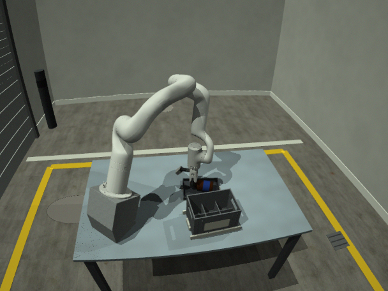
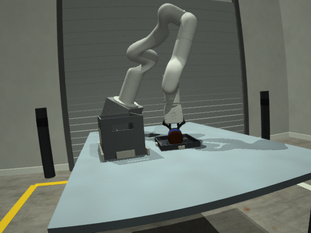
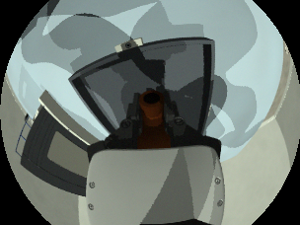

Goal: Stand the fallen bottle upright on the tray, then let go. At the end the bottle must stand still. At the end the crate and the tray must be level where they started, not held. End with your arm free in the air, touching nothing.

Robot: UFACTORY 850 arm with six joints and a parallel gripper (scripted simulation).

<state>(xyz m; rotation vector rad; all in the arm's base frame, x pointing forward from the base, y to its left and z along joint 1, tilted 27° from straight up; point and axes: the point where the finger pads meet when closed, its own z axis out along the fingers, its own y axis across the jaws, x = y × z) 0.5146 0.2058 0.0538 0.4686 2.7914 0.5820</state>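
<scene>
Right now the bottle is 50 mm ahead of my hand, 20 mm to the right of it and 10 mm below it. From my hand the other things lie so: crate 300 mm to the right, 70 mm ahead, 30 mm above; then tray 60 mm ahead, 40 mm below, 20 mm to the right.
</scene>
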